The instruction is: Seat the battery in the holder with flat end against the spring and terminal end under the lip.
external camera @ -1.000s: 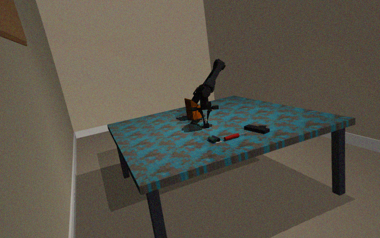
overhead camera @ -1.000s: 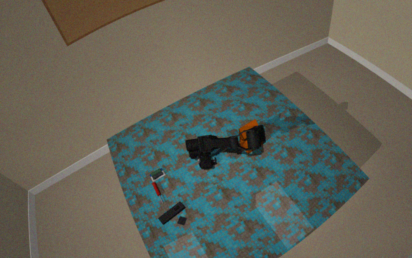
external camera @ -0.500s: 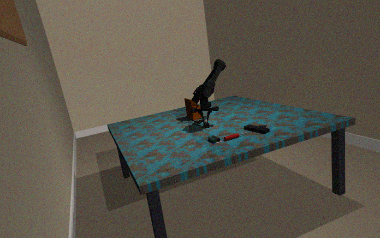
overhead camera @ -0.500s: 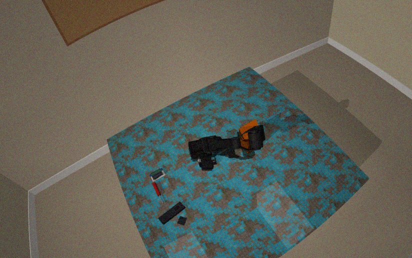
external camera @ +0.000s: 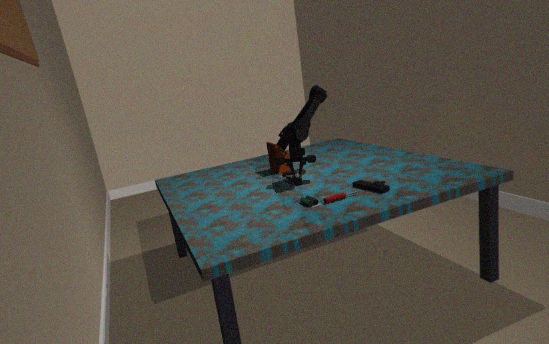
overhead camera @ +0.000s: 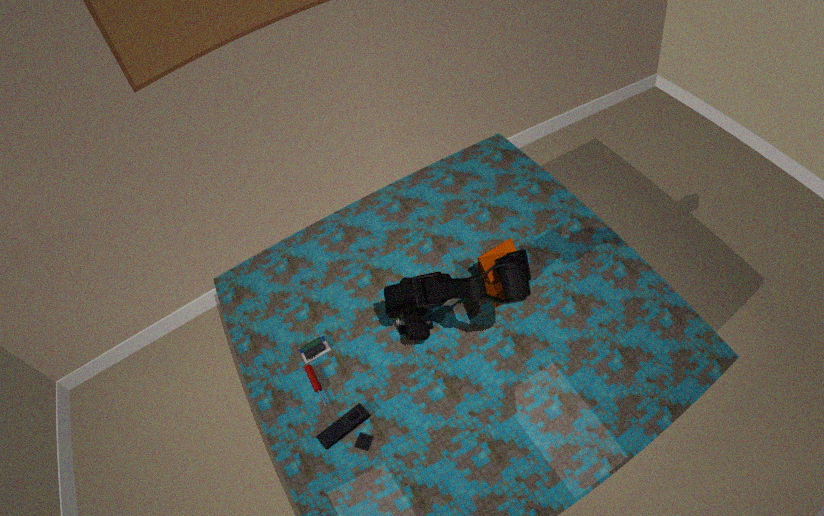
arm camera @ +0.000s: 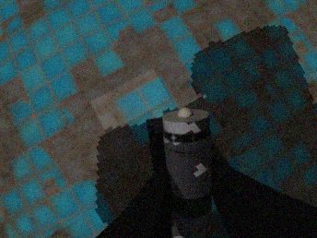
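Right now the battery is 10 mm above my gripper tip. Also, from my gripper tip: black square 270 mm ahead, 270 mm to the left, 30 mm below; then long black box 300 mm ahead, 200 mm to the left, 10 mm below; then red-handled screwdriver 320 mm ahead, 60 mm to the left, 20 mm below.
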